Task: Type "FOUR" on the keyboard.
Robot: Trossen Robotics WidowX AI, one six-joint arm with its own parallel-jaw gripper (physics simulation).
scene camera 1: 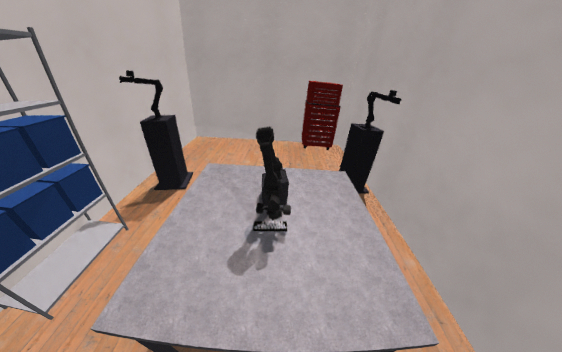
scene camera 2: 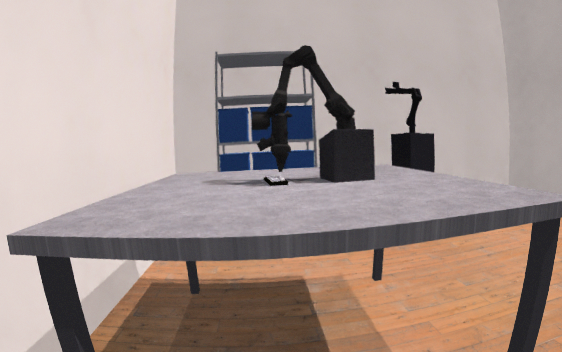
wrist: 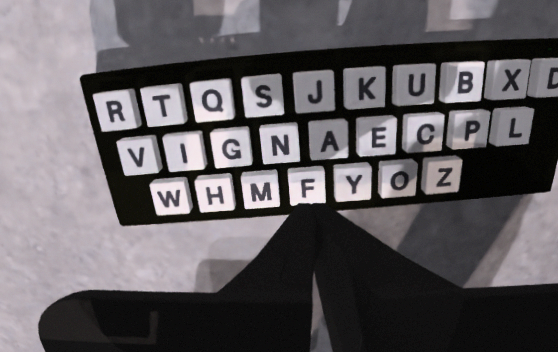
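Where they show: gripper, between the fingertips: (scene camera 1: 272,219) (scene camera 2: 280,171) (wrist: 309,216); arm's base, origin of its link: (scene camera 2: 347,133).
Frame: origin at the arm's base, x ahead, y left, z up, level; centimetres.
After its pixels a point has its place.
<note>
A black keyboard (scene camera 1: 256,229) @(x 29.1, y -15.0, z -16.3 cm) (scene camera 2: 276,183) @(x 28.9, y 2.4, z -16.6 cm) (wrist: 505,175) @(x 24.2, y -13.8, z -16.1 cm) with white lettered keys in three rows lies on the grey table. In the wrist view the F key (wrist: 307,186) @(x 25.5, y -5.4, z -15.6 cm) and the O key (wrist: 398,180) @(x 25.1, y -9.0, z -15.6 cm) are in the bottom row, the U key (wrist: 416,86) @(x 28.6, y -9.8, z -15.6 cm) in the top row and the R key (wrist: 116,111) @(x 29.7, y 0.9, z -15.6 cm) at the top row's left end. My gripper (scene camera 2: 281,170) @(x 25.4, y -5.3, z -13.4 cm) (wrist: 309,216) @(x 25.4, y -5.3, z -13.4 cm) is shut and empty, pointing down above the keyboard. In the wrist view its tips overlap the lower edge of the F key. The D key is partly cut off at the right.
The arm's black base block (scene camera 2: 346,155) @(x 4.1, y 6.5, z -7.9 cm) stands on the grey table (scene camera 1: 300,290) @(x 64.6, y 1.5, z -17.3 cm) (scene camera 2: 200,215) @(x 54.3, y 40.1, z -17.3 cm) behind the keyboard. Beyond the table are two other arms on black pedestals (scene camera 1: 165,150) (scene camera 1: 361,152), a red tool cabinet (scene camera 1: 321,115) and a shelf rack (scene camera 1: 72,122) with blue bins.
</note>
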